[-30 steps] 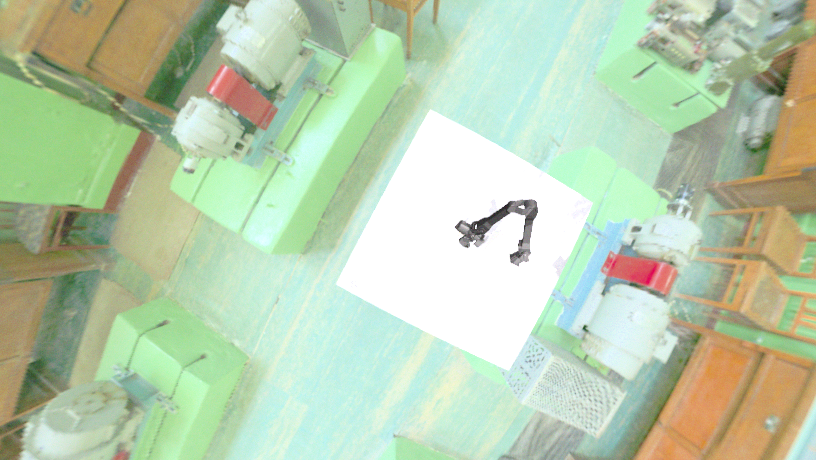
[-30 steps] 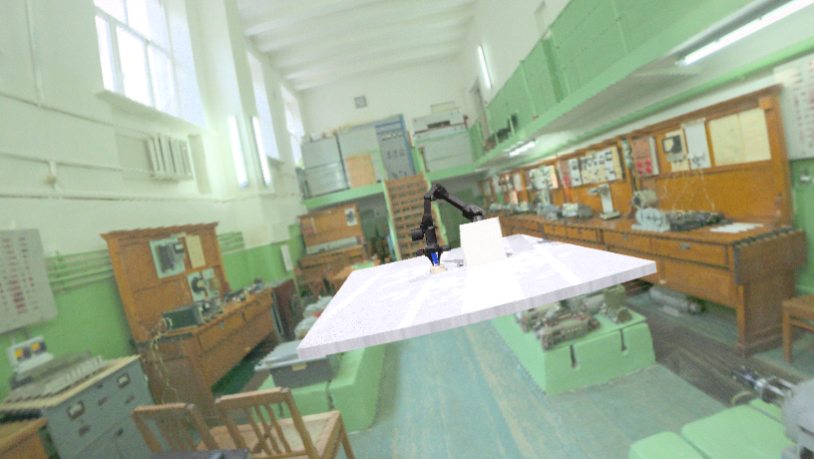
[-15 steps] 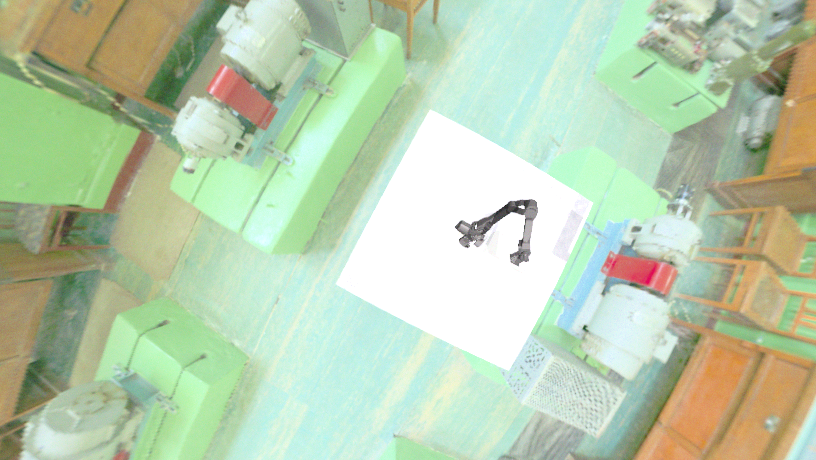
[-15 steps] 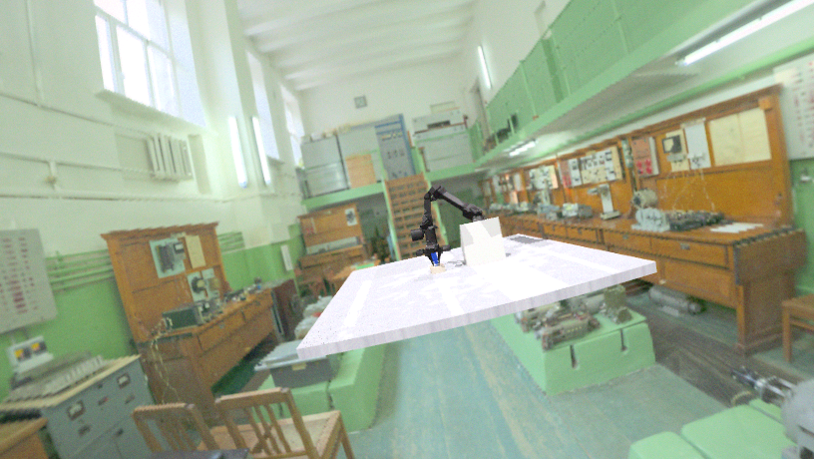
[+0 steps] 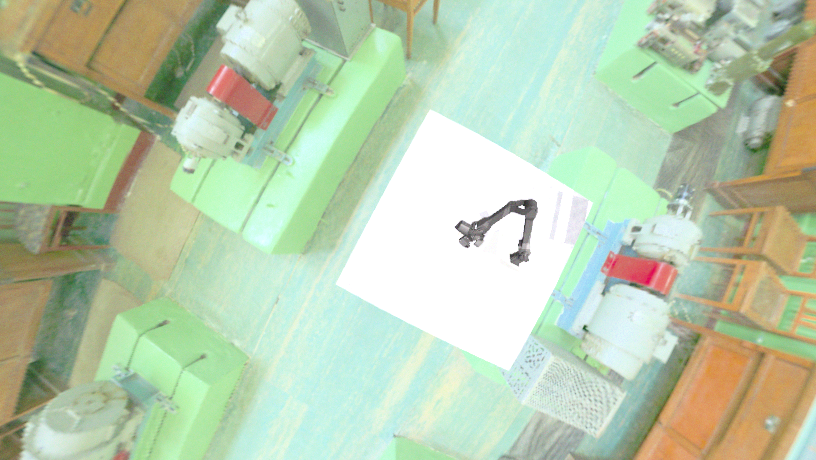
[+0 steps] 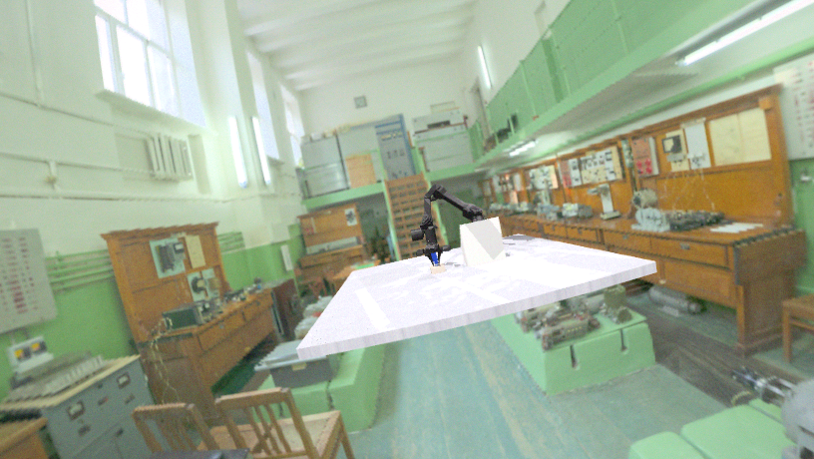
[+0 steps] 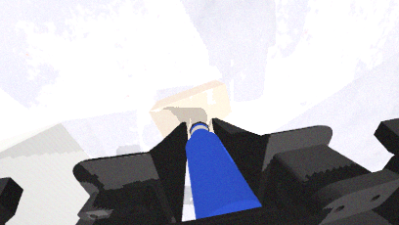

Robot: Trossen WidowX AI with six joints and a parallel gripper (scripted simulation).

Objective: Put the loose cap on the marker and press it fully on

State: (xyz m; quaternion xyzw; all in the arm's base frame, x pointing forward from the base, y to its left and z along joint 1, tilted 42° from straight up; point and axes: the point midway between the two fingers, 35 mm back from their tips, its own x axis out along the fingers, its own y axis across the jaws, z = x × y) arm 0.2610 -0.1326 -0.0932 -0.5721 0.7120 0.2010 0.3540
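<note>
Now: the blue cap 10 mm to the right of my gripper tip and 50 mm above it. From my gripper tip the other things lie so: beige holder block 10 mm to the right, 20 mm below.
</note>
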